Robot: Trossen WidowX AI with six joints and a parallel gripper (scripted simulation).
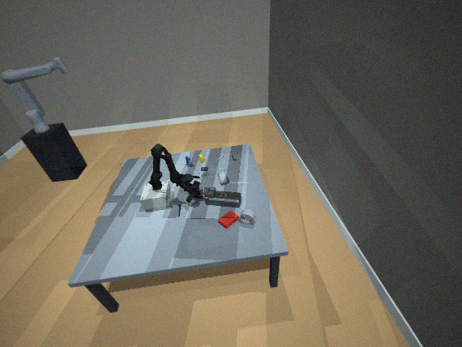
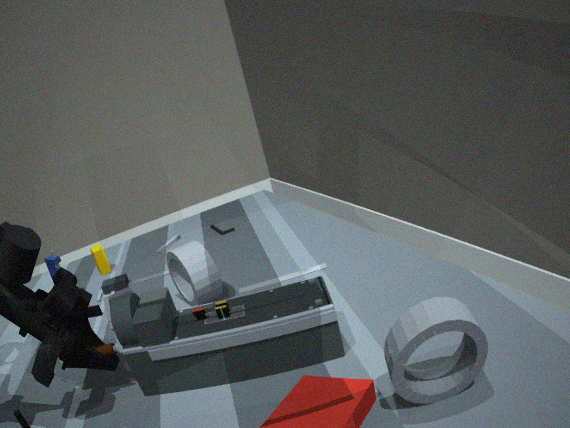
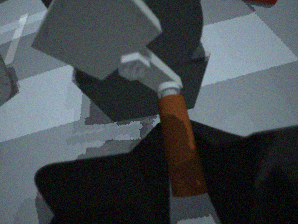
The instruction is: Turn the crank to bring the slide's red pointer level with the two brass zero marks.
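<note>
My gripper tip is now 3 cm below the brown handle, 2 cm past it and 1 cm to the right of it. Round my gripper tip: yellow block 57 cm to the left, 2 cm behind, 1 cm below; blue clamp 52 cm to the left, 14 cm behind, 1 cm above; red pointer 14 cm ahead, 4 cm above, 2 cm to the right.
</note>
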